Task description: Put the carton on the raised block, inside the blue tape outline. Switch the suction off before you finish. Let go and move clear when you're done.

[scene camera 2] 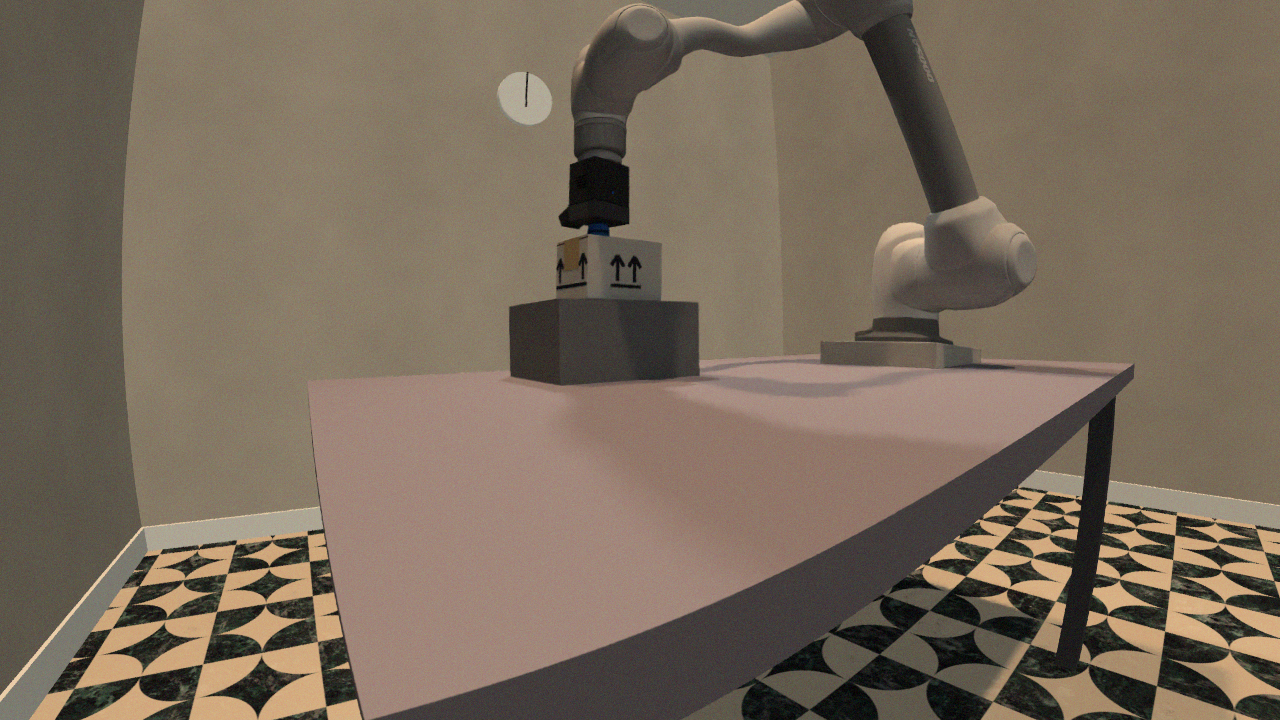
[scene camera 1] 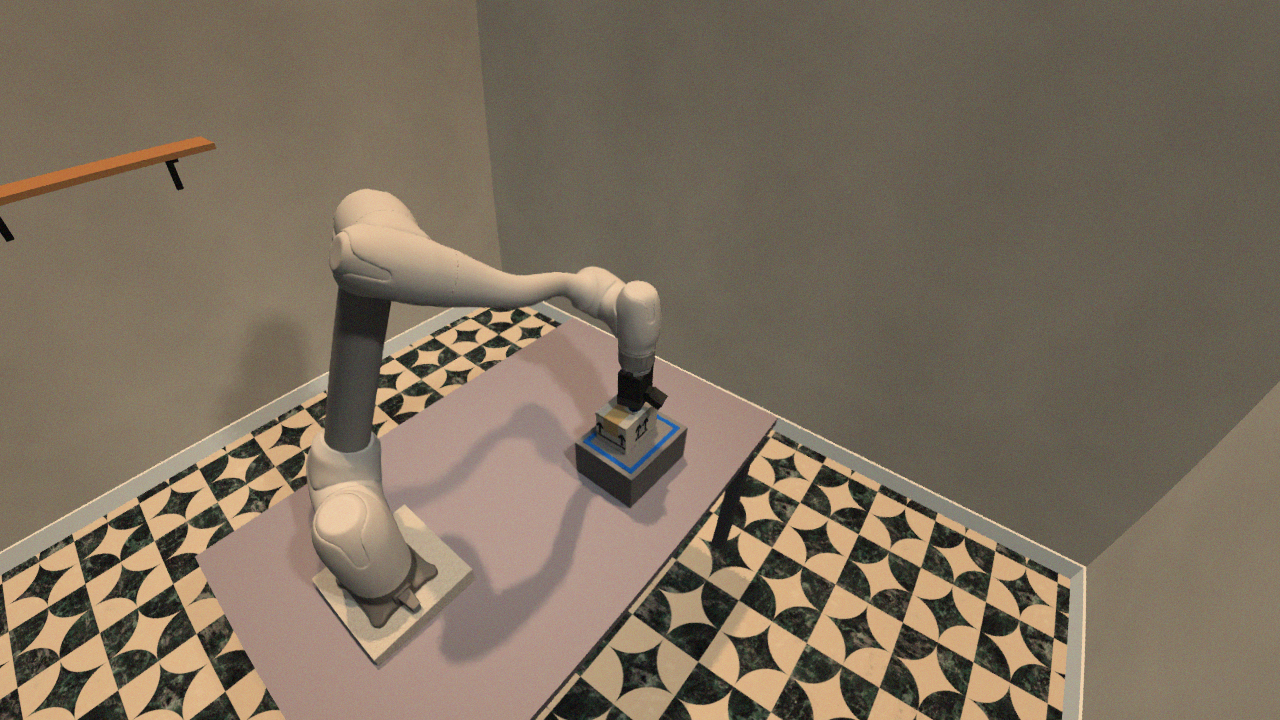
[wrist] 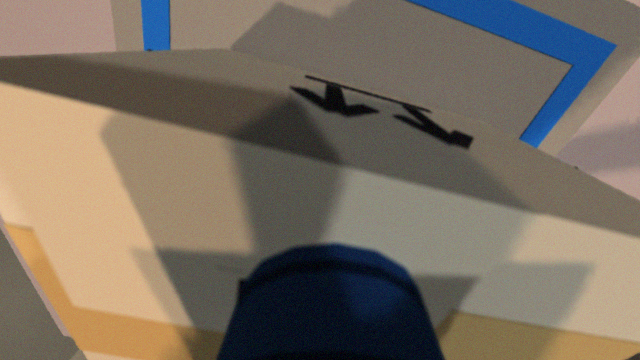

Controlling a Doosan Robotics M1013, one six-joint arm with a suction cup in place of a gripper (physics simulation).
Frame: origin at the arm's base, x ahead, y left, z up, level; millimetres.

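Seen in the pictures: end effector, tool point: point(scene camera 1: 634, 410) point(wrist: 332, 260); arm's base, origin of the base link: point(scene camera 2: 904, 345) point(scene camera 1: 387, 577).
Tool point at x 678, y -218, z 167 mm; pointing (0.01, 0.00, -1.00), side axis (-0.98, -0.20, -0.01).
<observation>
Pixels of each thing's top centre, then the offset from my tool point to it. "spot": a spot on its surface instead. Level surfaces: height alone.
- white carton, middle of its top: point(wrist: 342, 357) point(scene camera 2: 608, 241) point(scene camera 1: 627, 405) 18 mm left, 7 mm back, 14 mm up
- grey raised block, middle of its top: point(wrist: 339, 142) point(scene camera 2: 601, 303) point(scene camera 1: 632, 434) 1 mm right, 4 mm back, 87 mm down
- blue tape outline, surface spot: point(wrist: 592, 50) point(scene camera 1: 631, 470) spot: 75 mm right, 109 mm back, 87 mm down
- pink table, its level: 208 mm down
The white carton point(scene camera 1: 633, 438) point(scene camera 2: 613, 255) point(wrist: 425, 220), with tan tape and black arrows, stands upright on the grey raised block point(scene camera 1: 608, 472) point(scene camera 2: 537, 342) point(wrist: 500, 85); no gap shows between them in scene camera 2. The blue tape outline point(scene camera 1: 631, 469) point(wrist: 592, 50) lies on the block's top. The carton appears inside it, with tape visible in front and at the right; the tape behind the carton is partly hidden. My suction cup point(scene camera 1: 633, 409) point(scene camera 2: 598, 230) point(wrist: 332, 310) is pressed on the carton's top face and appears attached to it.
The block stands on the pink table point(scene camera 1: 483, 402) point(scene camera 2: 501, 465), toward the end away from the arm's base plate point(scene camera 1: 443, 559) point(scene camera 2: 957, 356). Walls stand around the table. An orange wall shelf point(scene camera 1: 107, 170) and a round clock point(scene camera 2: 514, 100) are on the walls.
</observation>
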